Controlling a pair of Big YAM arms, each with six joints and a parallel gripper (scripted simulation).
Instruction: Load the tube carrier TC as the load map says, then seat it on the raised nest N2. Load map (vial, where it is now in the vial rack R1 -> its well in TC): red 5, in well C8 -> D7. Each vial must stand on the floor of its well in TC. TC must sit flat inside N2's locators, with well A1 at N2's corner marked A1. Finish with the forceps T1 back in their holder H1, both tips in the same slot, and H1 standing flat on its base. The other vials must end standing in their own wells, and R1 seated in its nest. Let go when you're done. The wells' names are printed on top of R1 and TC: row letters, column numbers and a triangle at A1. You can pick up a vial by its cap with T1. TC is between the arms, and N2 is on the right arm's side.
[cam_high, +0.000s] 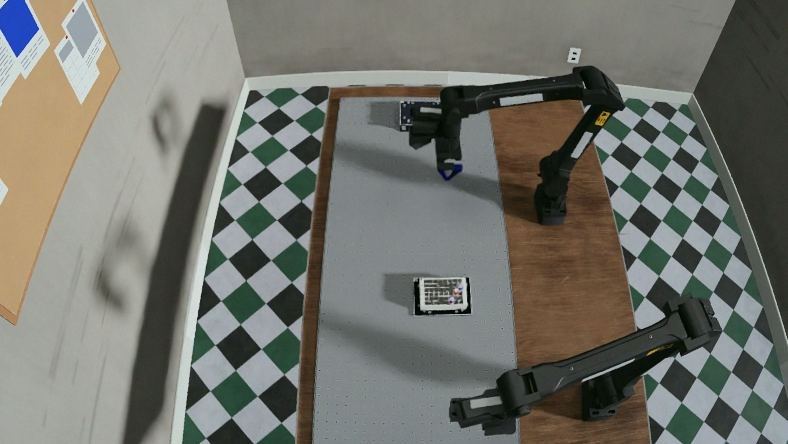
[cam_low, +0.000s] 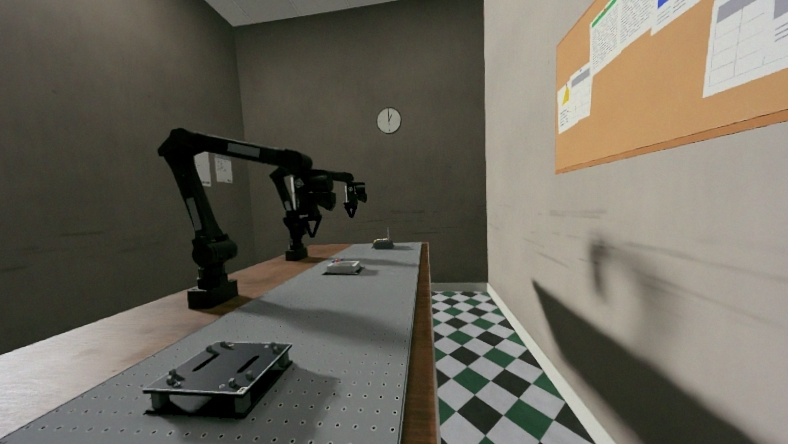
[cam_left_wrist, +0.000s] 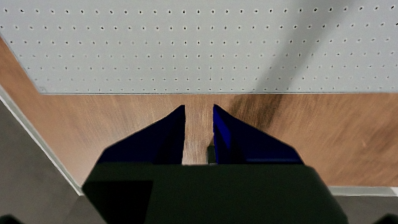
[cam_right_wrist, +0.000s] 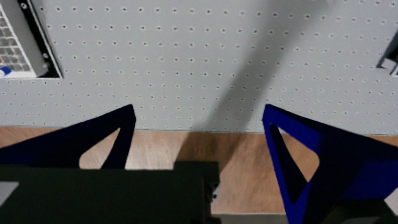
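The white well rack lies 40 mm ahead of my right hand, 300 mm to the left of it and 180 mm below it. The rest, counted from my right hand: black raised nest: 10 mm ahead, 380 mm to the right, 170 mm below.
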